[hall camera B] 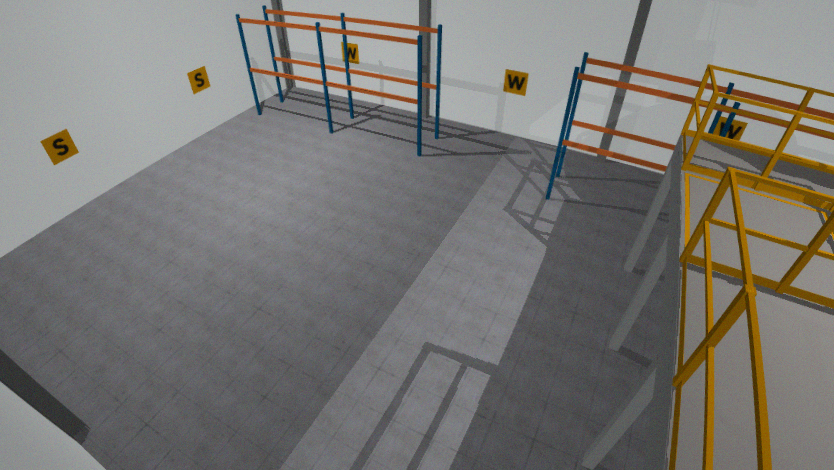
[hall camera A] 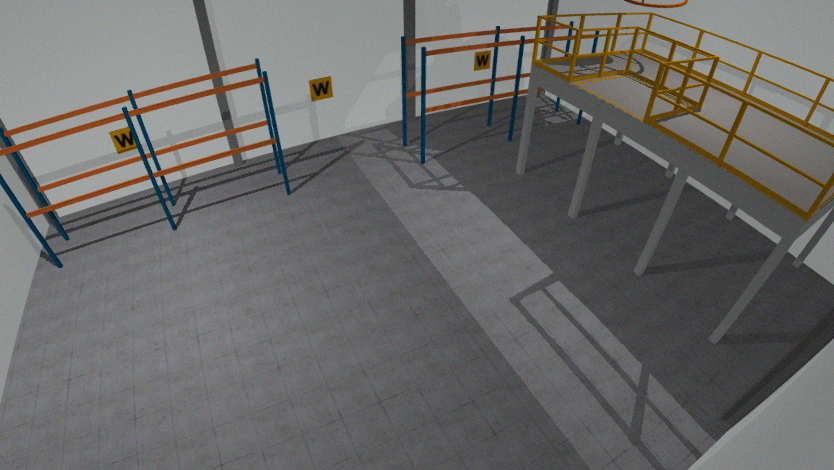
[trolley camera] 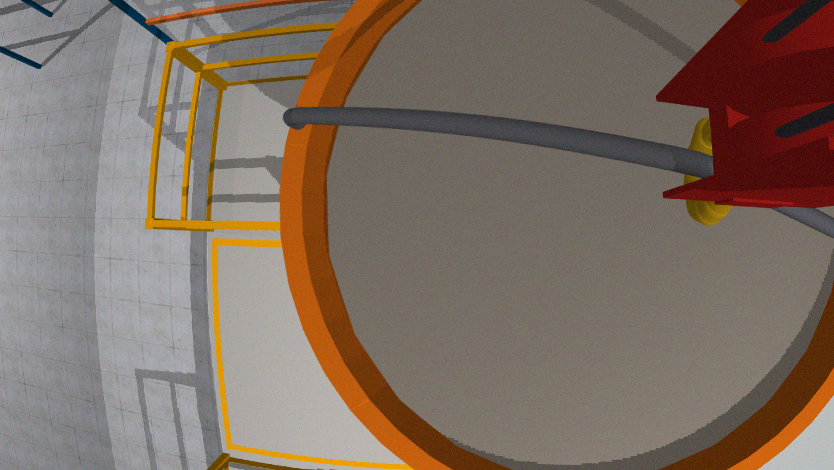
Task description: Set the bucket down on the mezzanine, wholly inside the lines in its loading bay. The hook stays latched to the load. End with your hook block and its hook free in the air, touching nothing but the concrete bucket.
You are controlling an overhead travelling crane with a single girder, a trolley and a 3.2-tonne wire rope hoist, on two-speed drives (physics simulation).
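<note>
The concrete bucket (trolley camera: pixel 315 204) has a wide orange rim and a grey bail in the trolley view. It hangs in the air; part of its orange ring (hall camera A: pixel 656 5) shows above the mezzanine (hall camera A: pixel 618 119) (hall camera B: pixel 811 373) at the top edge of hall camera A. Hall camera B does not show the bucket. My yellow hook (trolley camera: pixel 707 213), under the red hook block (trolley camera: pixel 770 157), is shut on the bucket's bail. The loading bay's yellow line (trolley camera: pixel 218 338) runs left of the bucket; the rim hides the bay's right part from above. The bucket's underside and its height over the deck are hidden.
Yellow guard rails (hall camera A: pixel 732 134) (hall camera B: pixel 741 233) (trolley camera: pixel 157 134) stand on the mezzanine on both sides of the bay opening. Blue and orange racks (hall camera A: pixel 423 105) (hall camera B: pixel 419 93) stand along the wall marked W. Grey posts (hall camera A: pixel 659 221) carry the deck.
</note>
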